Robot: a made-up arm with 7 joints.
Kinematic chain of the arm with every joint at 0, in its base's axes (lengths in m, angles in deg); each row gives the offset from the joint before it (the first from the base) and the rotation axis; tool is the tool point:
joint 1: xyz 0 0 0.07 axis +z
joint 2: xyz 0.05 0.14 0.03 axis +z
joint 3: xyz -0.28 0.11 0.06 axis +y
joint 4: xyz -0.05 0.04 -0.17 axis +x
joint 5: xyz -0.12 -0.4 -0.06 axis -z
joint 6: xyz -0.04 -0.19 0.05 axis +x
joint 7: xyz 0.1 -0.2 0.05 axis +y
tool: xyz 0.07 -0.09 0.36
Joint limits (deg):
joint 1: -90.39..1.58
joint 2: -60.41..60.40
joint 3: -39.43..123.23
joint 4: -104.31..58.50
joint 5: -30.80..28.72
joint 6: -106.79..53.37
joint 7: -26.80..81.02
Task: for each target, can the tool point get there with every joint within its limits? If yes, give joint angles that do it. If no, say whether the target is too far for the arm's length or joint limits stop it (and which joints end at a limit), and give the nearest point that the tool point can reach.
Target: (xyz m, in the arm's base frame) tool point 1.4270 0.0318 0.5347
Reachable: no: joint limits stop it (at a limit: joint 1, joint 2, joint 3, joint 4, joint 5) | nearest point 1.3702 0.0328 0.5140 | short by 0.060 m
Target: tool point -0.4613 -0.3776 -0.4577
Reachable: yes | joints -66.27 23.37 12.27 32.17 -3.96 25.45 43.51
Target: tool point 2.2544 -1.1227 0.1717
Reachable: no: too far | nearest point 1.2752 -0.2895 0.2997 | short by 1.292 m
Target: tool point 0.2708 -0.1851 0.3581
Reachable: yes | joints -50.38 34.09 45.77 -28.67 -7.77 -34.92 35.45
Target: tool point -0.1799 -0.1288 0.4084
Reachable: yes | joints -29.62 -49.27 44.76 -32.75 21.91 -65.75 71.34
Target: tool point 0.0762 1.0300 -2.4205
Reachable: no: too far | nearest point 0.0506 0.6843 -0.9633 | short by 1.498 m
